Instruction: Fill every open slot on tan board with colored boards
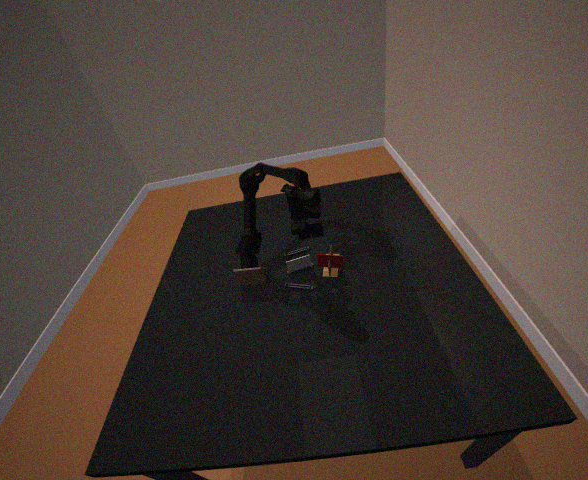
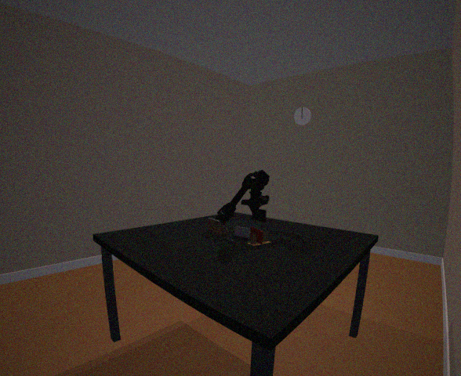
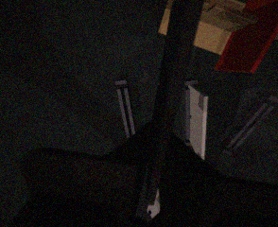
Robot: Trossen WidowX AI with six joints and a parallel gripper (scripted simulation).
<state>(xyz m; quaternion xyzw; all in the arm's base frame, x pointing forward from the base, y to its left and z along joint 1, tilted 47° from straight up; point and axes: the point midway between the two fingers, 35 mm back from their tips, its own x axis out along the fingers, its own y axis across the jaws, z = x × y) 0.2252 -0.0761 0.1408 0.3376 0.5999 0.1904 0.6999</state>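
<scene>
My gripper tip is now 9 cm short of the tan board, 8 cm to the left of it and 11 cm above it. Also, from my gripper tip: red board (8 cm ahead, 10 cm to the right, 9 cm below).
</scene>
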